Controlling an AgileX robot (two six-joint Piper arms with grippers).
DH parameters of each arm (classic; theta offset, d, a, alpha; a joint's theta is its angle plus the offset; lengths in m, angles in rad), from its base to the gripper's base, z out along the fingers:
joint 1: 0 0.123 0 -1.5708
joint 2: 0.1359 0 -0.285 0
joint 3: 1.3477 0 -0.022 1.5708
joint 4: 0 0.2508 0 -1.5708
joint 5: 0 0 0.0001 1.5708
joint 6: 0 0.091 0 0
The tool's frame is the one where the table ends.
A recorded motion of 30 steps. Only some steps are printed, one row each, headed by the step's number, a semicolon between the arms.
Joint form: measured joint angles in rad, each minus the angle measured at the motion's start. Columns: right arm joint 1, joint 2, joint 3, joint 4, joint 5, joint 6; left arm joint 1, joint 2, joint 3, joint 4, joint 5, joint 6.
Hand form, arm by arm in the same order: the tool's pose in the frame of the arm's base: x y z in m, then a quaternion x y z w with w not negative. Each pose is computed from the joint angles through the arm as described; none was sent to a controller.
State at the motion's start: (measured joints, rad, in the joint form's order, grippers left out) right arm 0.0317 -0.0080 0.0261 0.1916 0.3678 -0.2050; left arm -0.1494 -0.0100 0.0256 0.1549 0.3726 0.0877
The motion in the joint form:
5: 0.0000 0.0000 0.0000 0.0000 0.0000 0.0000; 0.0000 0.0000 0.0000 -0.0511 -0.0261 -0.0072
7: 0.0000 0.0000 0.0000 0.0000 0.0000 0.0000; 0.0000 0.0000 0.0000 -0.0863 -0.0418 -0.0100
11: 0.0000 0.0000 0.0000 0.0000 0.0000 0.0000; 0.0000 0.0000 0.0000 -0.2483 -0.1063 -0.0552
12: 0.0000 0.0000 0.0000 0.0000 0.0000 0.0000; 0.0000 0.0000 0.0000 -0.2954 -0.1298 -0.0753
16: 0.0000 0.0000 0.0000 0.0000 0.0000 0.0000; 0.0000 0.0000 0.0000 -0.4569 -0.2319 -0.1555
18: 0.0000 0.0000 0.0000 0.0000 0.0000 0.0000; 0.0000 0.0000 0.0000 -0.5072 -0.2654 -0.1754
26: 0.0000 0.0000 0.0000 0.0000 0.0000 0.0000; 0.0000 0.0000 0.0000 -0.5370 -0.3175 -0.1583
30: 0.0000 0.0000 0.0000 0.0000 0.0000 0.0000; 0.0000 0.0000 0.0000 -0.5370 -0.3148 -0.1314
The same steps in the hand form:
5: 0.0527 0.0079 0.1723 -0.04354 0.80123 0.02921 0.59606; 0.0533 -0.0048 0.1740 0.11941 0.78775 0.02271 0.60388
7: 0.0527 0.0079 0.1723 -0.04354 0.80123 0.02921 0.59606; 0.0535 -0.0060 0.1753 0.10854 0.78485 0.00674 0.61007
11: 0.0527 0.0079 0.1723 -0.04354 0.80123 0.02921 0.59606; 0.0541 -0.0104 0.1811 0.04321 0.77091 -0.07508 0.63103
12: 0.0527 0.0079 0.1723 -0.04354 0.80123 0.02921 0.59606; 0.0544 -0.0113 0.1833 0.02055 0.76392 -0.10064 0.63708
16: 0.0527 0.0079 0.1723 -0.04354 0.80123 0.02921 0.59606; 0.0554 -0.0122 0.1929 -0.06494 0.72605 -0.18946 0.65783
18: 0.0527 0.0079 0.1723 -0.04354 0.80123 0.02921 0.59606; 0.0556 -0.0118 0.1959 -0.09045 0.71158 -0.21440 0.66296
26: 0.0527 0.0079 0.1723 -0.04354 0.80123 0.02921 0.59606; 0.0559 -0.0103 0.2004 -0.09829 0.69290 -0.21848 0.68007
30: 0.0527 0.0079 0.1723 -0.04354 0.80123 0.02921 0.59606; 0.0559 -0.0104 0.2002 -0.08872 0.69509 -0.20940 0.68200

